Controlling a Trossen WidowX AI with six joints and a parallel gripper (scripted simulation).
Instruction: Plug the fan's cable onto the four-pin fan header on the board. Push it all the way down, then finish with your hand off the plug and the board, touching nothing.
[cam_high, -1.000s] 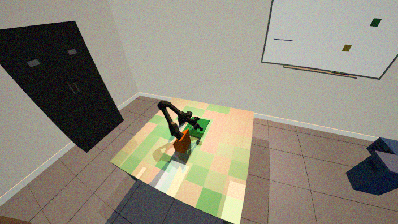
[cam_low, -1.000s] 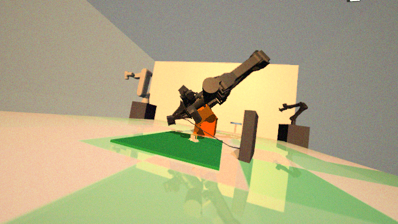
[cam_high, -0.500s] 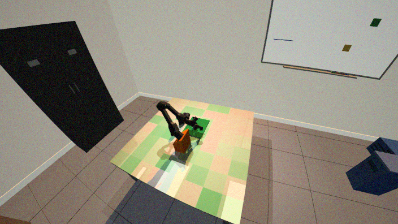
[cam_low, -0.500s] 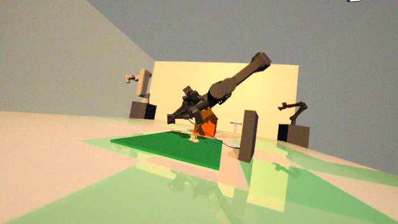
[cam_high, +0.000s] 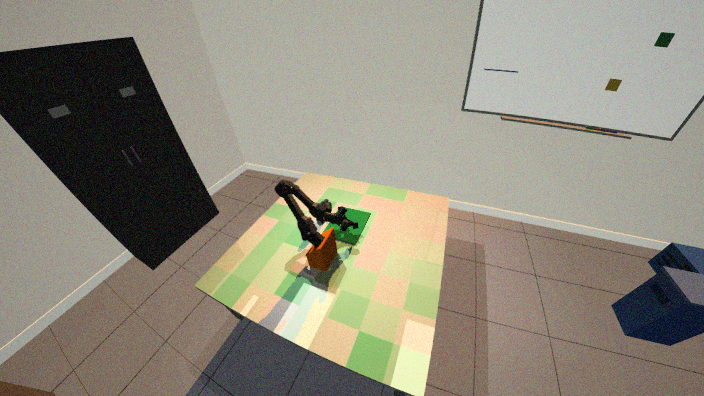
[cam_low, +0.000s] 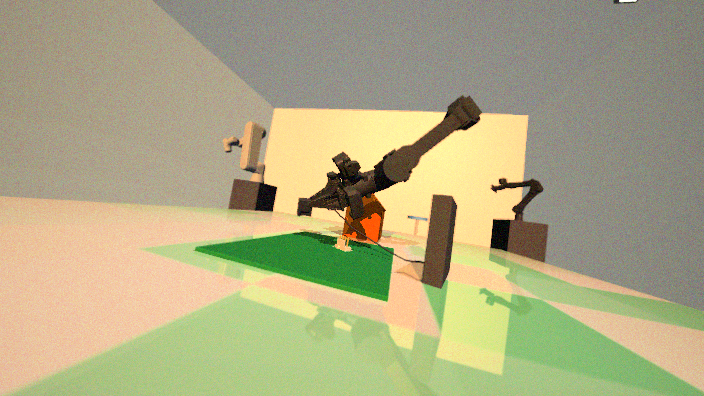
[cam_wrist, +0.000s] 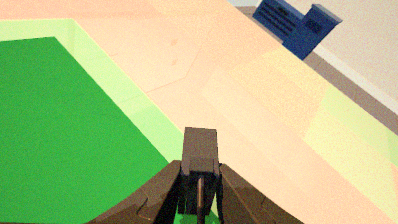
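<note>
The four-pin fan header lies 110 mm to the left of my gripper tip, 80 mm below it and 40 mm ahead of it. From my gripper tip the other things lie so: dark fan 260 mm to the left, 80 mm ahead, 20 mm below; then fan plug 10 mm to the right, 10 mm below; then board 100 mm below, 80 mm to the left, 60 mm ahead.
</note>
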